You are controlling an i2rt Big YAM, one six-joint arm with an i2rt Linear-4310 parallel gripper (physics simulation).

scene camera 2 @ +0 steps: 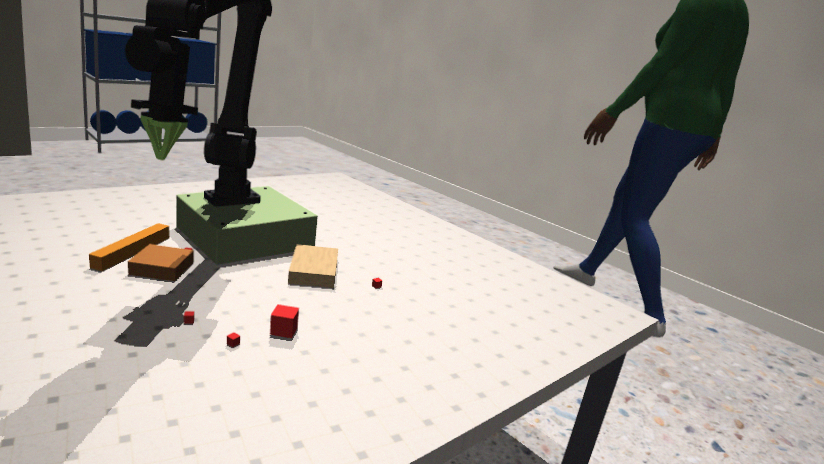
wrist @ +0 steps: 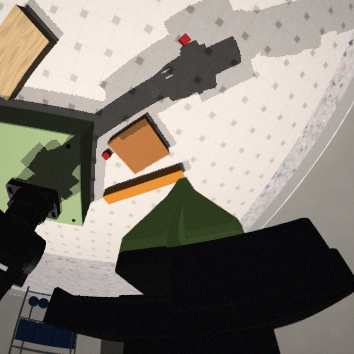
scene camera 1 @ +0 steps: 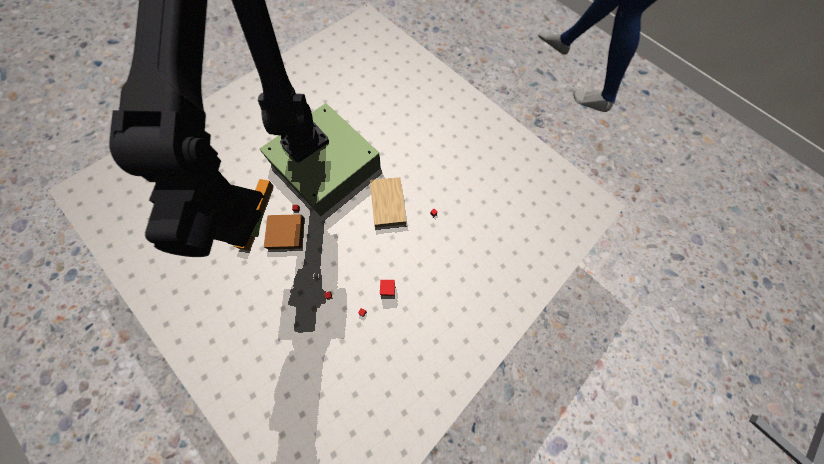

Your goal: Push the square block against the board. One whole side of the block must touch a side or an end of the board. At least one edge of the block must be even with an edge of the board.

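Where they show: gripper, between the fingertips: (scene camera 2: 160, 159) (wrist: 183, 183) (scene camera 1: 255, 235); arm's base, origin of its link: (scene camera 2: 232, 199) (wrist: 34, 197) (scene camera 1: 305, 143).
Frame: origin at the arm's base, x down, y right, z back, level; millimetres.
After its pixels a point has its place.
A brown square block (scene camera 1: 282, 231) @(x 57, y 218, z -163 mm) (scene camera 2: 158, 260) @(x 57, y 228, z -183 mm) (wrist: 139, 145) @(x 57, y 215, z -168 mm) lies flat in front of the green base. A long orange bar (scene camera 1: 263, 190) @(x 55, y 186, z -16 mm) (scene camera 2: 129, 244) @(x 57, y 261, z -82 mm) (wrist: 145, 187) @(x 55, y 258, z -59 mm) lies beside it, at an angle to the block's nearest side, with a narrow wedge-shaped gap between them. A light wood board (scene camera 1: 389, 201) @(x 57, y -83, z -293 mm) (scene camera 2: 314, 260) @(x 57, y -76, z -293 mm) (wrist: 22, 50) @(x 57, y -49, z -298 mm) lies well apart, on the other side of the base's front corner. My gripper (scene camera 2: 162, 156) @(x -173, y 239, z -255 mm) (wrist: 183, 183) @(x -173, y 239, z -255 mm) is shut and empty, high above the table; its dark body hides part of the bar in scene camera 1, and its fingertips are mostly hidden there.
The green base (scene camera 1: 345, 144) @(x -1, y -89, z -81 mm) (scene camera 2: 276, 208) @(x 0, y -76, z -95 mm) (wrist: 15, 150) @(x 0, y -27, z -121 mm) carries the arm. A small red cube (scene camera 1: 295, 208) @(x 70, y 148, z -119 mm) (wrist: 106, 155) @(x 70, y 148, z -116 mm) lies between base and brown block. A larger red cube (scene camera 1: 387, 287) @(x 46, y 95, z -492 mm) (scene camera 2: 284, 321) @(x 55, y 104, z -508 mm) and several small red cubes lie farther forward. A person stands beyond the table.
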